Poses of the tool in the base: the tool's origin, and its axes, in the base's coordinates. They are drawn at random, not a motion.
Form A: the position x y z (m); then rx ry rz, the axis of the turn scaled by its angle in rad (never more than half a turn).
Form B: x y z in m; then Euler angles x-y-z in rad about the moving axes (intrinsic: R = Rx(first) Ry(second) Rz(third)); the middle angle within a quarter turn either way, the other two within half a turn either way. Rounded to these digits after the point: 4 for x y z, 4 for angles.
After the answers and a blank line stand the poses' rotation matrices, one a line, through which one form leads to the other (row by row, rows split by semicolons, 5 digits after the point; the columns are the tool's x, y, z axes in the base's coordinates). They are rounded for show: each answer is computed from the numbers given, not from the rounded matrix.
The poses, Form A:
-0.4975 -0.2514 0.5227 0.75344 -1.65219 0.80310
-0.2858 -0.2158 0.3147 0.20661 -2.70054 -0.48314
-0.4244 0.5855 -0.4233 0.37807 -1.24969 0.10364
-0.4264 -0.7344 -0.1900 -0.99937 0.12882 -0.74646
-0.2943 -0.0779 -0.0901 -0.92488 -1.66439 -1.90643
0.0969 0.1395 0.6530 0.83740 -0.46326 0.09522
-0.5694 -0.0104 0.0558 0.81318 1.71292 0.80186
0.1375 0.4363 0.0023 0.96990 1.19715 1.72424
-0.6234 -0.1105 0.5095 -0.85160 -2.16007 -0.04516
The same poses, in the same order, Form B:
-0.4975 -0.2514 0.5227 1.7794 -0.5779 1.8131
-0.2858 -0.2158 0.3147 -2.8046 -0.4104 3.0597
-0.4244 0.5855 -0.4233 0.9055 -1.1311 0.7203
-0.4264 -0.7344 -0.1900 -0.9104 0.4381 -0.5973
-0.2943 -0.0779 -0.0901 -1.5195 0.1960 -2.3335
0.0969 0.1395 0.6530 0.9055 -0.3663 0.2830
-0.5694 -0.0104 0.0558 -2.6647 1.2903 -2.6170
0.1375 0.4363 0.0023 -0.9216 1.1333 2.6870
-0.6234 -0.1105 0.5095 -2.7293 -0.7310 -2.2308

-0.20094 -0.81317 -0.54623; -0.07281 0.56846 -0.81948; 0.97689 -0.12490 -0.17343
-0.91390 -0.07505 -0.39894; -0.20872 0.92979 0.30321; 0.34817 0.36037 -0.86540
0.31993 -0.28079 -0.90488; -0.12789 0.93354 -0.33490; 0.93877 0.22287 0.26275
0.74878 0.50928 0.42422; -0.62200 0.31878 0.71519; 0.22899 -0.79939 0.55547
-0.67762 0.70915 0.19476; 0.09728 -0.17607 0.97956; 0.72894 0.68272 0.05032
0.89652 -0.26068 -0.35819; -0.09826 0.67139 -0.73456; 0.43197 0.69375 0.57630
-0.23963 0.13867 0.96091; 0.82676 0.54802 0.12709; -0.50897 0.82489 -0.24597
-0.38065 -0.18605 0.90581; 0.91371 -0.22634 0.33749; 0.14223 0.95611 0.25616
-0.45647 0.58817 -0.66760; 0.55975 0.77308 0.29837; 0.69160 -0.23749 -0.68212

